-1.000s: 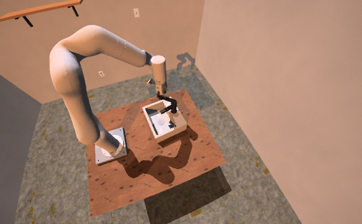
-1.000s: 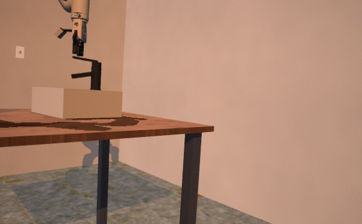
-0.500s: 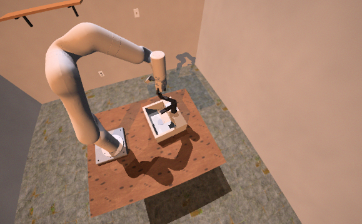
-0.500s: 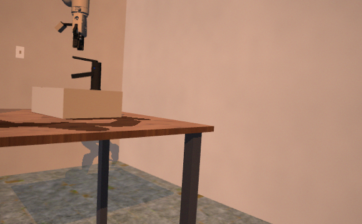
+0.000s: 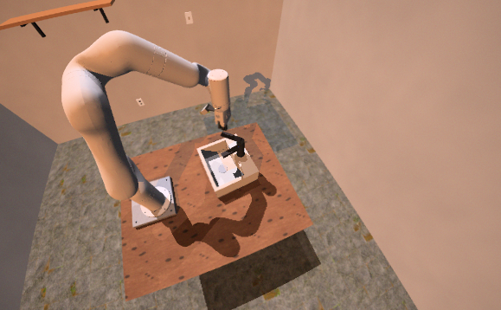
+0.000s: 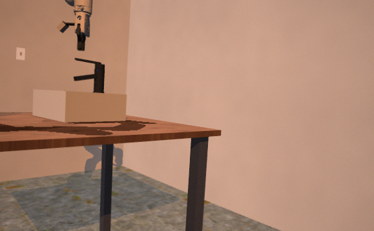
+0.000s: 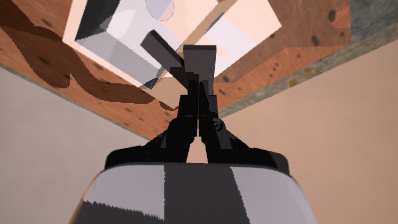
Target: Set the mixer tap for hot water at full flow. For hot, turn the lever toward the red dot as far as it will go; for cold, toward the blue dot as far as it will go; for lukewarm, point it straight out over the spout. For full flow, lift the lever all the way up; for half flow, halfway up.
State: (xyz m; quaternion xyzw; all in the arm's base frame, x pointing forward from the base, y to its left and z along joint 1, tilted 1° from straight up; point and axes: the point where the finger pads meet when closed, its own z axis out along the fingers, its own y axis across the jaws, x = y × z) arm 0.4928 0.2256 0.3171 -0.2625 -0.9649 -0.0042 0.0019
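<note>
My gripper is now 30 mm short of the lever, 20 mm to the left of it and 70 mm above it. Round my hand: sink basin (30 mm behind, 80 mm to the right, 310 mm below).
</note>
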